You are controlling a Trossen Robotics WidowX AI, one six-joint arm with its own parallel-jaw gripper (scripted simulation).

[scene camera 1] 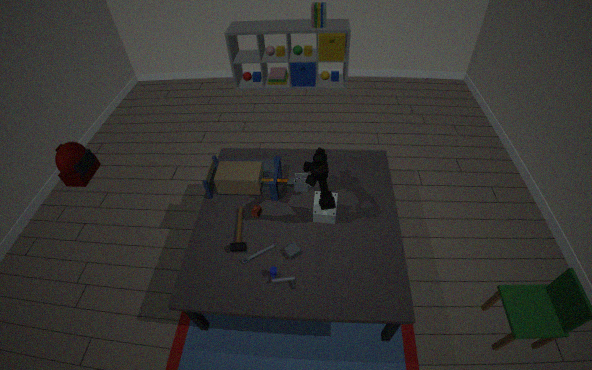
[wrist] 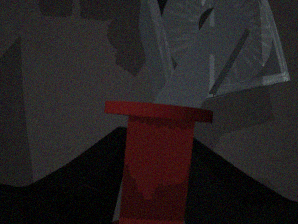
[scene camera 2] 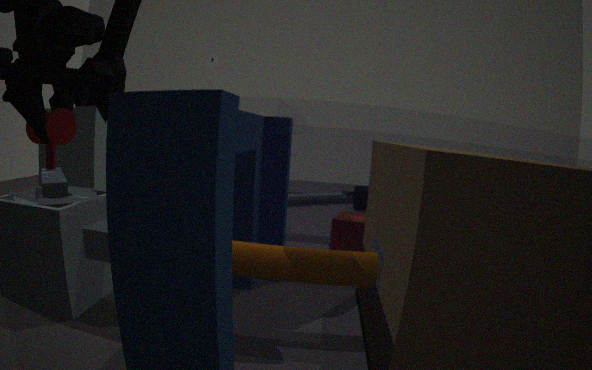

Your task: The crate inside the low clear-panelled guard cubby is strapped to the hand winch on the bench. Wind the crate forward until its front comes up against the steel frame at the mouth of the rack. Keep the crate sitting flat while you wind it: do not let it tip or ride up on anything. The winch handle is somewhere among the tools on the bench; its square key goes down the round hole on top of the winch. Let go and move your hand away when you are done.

Labels:
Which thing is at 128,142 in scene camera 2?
A blue steel frame.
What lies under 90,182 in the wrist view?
My gripper.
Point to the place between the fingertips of my gripper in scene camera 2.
At 56,142

